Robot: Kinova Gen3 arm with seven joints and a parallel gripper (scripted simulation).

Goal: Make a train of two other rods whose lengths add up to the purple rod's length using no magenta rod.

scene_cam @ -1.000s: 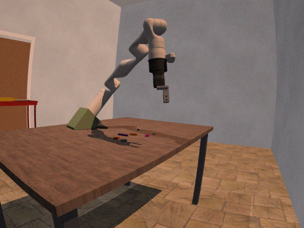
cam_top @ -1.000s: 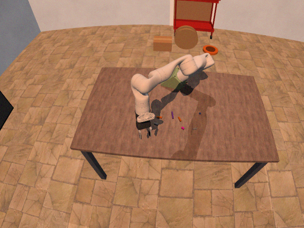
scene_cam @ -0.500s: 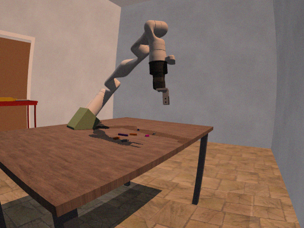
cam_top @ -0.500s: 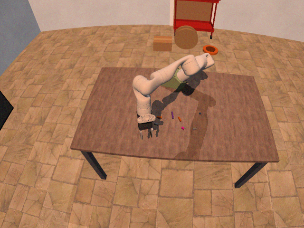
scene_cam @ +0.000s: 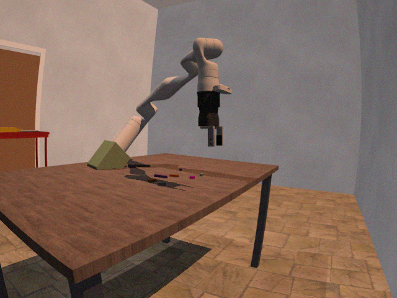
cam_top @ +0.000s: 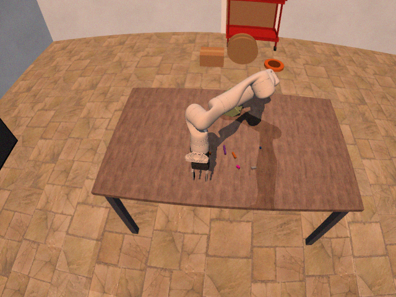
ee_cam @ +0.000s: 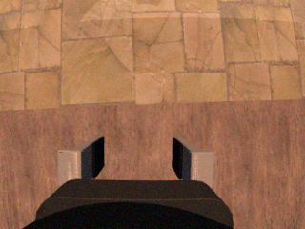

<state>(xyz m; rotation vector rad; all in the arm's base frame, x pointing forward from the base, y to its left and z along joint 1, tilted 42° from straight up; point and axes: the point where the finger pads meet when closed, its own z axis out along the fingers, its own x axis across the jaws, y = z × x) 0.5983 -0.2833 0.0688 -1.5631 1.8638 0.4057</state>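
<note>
Now: the orange rod 27 cm behind my hand, 2 cm to the left of it and 18 cm below it. The rest, counted from my hand: magenta rod: 18 cm behind, 19 cm to the left, 18 cm below; then purple rod: 30 cm behind, 11 cm to the left, 18 cm below; then blue rod: 33 cm behind, 32 cm to the left, 18 cm below.
</note>
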